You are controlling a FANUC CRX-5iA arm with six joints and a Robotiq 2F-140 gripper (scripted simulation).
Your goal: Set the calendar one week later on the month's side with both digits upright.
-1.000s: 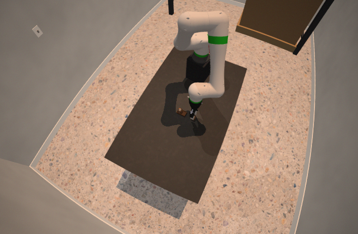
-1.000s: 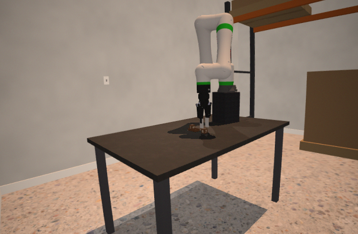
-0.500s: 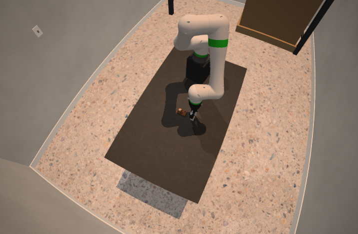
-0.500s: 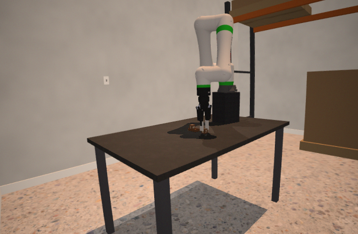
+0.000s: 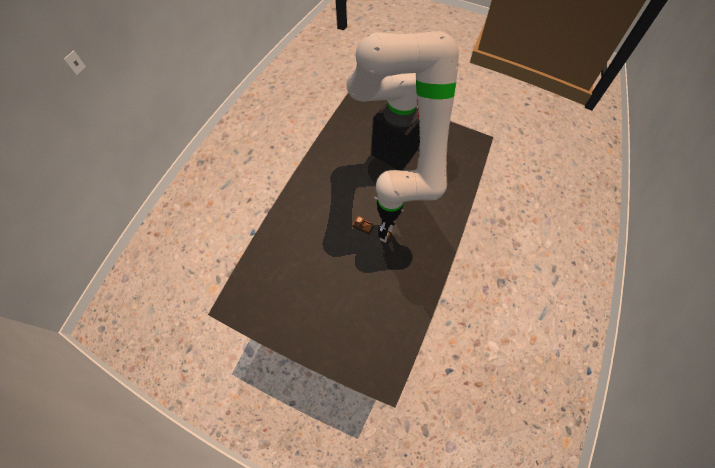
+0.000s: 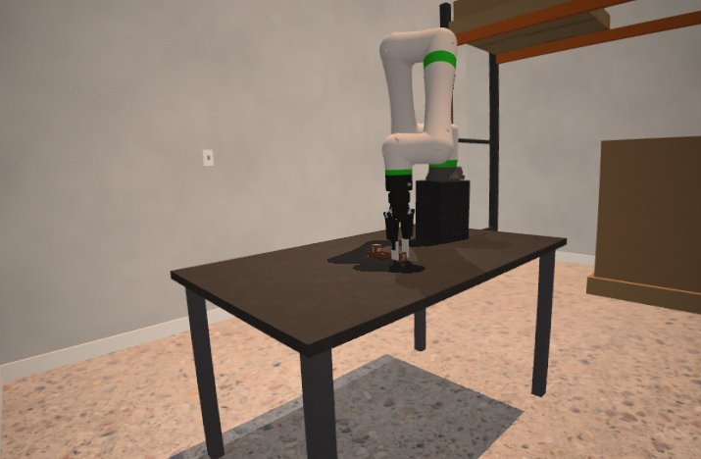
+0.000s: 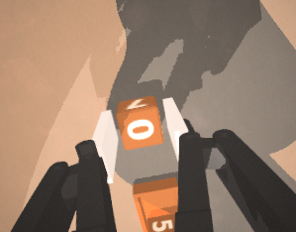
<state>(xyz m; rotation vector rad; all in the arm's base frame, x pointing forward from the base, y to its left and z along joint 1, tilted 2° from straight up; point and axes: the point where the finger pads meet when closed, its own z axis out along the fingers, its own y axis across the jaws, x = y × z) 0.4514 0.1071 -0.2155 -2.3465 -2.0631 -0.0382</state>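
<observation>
The brown tray is 11 cm to the right of my hand, 3 cm below it and 2 cm behind it.
</observation>
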